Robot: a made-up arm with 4 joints.
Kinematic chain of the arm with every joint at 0, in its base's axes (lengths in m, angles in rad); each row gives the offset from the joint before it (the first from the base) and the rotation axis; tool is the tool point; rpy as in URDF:
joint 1: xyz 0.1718 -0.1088 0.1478 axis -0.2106 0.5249 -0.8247
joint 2: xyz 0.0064 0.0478 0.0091 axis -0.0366 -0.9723 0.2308
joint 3: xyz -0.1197 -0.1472 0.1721 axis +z
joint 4: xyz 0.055 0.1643 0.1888 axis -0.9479 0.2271 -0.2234
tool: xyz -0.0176 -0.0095 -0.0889 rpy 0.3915 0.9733 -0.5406
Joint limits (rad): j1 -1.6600..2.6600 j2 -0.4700..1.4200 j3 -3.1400..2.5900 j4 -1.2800..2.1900
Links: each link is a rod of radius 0.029 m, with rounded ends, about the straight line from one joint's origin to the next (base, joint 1, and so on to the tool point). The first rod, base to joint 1, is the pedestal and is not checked.
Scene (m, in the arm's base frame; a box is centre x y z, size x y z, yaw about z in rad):
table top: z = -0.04
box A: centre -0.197 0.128 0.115 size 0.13 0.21 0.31 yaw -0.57
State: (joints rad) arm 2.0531 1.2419 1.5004 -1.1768
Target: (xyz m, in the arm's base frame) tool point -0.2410 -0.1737 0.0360
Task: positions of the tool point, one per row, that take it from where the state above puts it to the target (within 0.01 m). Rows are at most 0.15 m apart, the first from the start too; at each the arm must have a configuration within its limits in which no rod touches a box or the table.
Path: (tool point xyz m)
1: -0.0137 0.2781 0.3229
2: -0.1141 0.1893 0.3746
3: -0.1848 0.0683 0.4051
4: -0.2144 -0.0684 0.4157
5: -0.2699 -0.1006 0.2909
6: -0.2781 -0.1406 0.1581
7: -0.2410 -0.1737 0.0360

